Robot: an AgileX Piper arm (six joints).
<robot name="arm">
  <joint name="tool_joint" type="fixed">
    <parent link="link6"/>
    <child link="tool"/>
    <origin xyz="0 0 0" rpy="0 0 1.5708"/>
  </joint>
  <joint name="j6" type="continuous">
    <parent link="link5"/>
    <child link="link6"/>
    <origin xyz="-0.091 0 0" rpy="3.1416 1.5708 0"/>
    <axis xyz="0 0 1"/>
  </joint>
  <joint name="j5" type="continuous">
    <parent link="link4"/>
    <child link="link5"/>
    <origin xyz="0 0 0" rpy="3.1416 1.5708 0"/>
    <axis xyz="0 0 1"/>
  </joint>
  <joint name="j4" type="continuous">
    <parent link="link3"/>
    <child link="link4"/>
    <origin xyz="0.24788 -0.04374 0" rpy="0.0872 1.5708 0"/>
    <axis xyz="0 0 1"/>
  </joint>
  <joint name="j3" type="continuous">
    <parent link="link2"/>
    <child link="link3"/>
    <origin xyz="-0.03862 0.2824 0" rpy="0 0 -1.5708"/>
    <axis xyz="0 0 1"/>
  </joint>
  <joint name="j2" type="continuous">
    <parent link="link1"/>
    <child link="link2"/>
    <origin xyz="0 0 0" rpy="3.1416 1.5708 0"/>
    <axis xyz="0 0 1"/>
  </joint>
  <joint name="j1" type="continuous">
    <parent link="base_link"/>
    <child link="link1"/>
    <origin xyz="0 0 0.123" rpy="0 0 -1.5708"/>
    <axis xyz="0 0 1"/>
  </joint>
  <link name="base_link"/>
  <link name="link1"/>
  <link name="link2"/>
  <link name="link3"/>
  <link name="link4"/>
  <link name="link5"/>
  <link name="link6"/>
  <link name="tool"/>
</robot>
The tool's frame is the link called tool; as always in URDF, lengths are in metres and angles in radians. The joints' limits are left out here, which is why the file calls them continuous.
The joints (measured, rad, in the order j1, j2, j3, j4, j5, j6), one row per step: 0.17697 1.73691 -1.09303 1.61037 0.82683 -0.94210; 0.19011 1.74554 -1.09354 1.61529 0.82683 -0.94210; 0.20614 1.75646 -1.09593 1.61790 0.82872 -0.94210; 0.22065 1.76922 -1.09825 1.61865 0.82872 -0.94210; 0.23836 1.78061 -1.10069 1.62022 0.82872 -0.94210; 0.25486 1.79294 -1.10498 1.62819 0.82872 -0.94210; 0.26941 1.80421 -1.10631 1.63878 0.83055 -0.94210; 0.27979 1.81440 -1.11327 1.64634 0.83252 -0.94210; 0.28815 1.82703 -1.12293 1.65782 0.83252 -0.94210; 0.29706 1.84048 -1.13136 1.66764 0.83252 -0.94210; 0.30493 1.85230 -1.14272 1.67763 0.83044 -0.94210; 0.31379 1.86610 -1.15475 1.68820 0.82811 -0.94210; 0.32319 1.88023 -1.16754 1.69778 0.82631 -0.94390
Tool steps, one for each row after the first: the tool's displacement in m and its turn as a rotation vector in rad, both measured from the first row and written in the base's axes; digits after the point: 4 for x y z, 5 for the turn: -0.0004 0.0048 -0.0027 0.00261 0.00874 0.01052; -0.0010 0.0107 -0.0058 0.00408 0.01767 0.02673; -0.0012 0.0161 -0.0098 0.00250 0.02806 0.04080; -0.0021 0.0226 -0.0133 0.00168 0.03710 0.05761; -0.0024 0.0288 -0.0162 0.00616 0.04639 0.06971; -0.0031 0.0343 -0.0194 0.01321 0.05820 0.07985; -0.0025 0.0386 -0.0209 0.01939 0.06296 0.08764; -0.0007 0.0424 -0.0224 0.02773 0.06809 0.08958; 0.0007 0.0463 -0.0247 0.03414 0.07497 0.09291; 0.0027 0.0499 -0.0257 0.04065 0.07737 0.09347; 0.0048 0.0539 -0.0273 0.04708 0.08122 0.09444; 0.0068 0.0583 -0.0290 0.05233 0.08304 0.09754
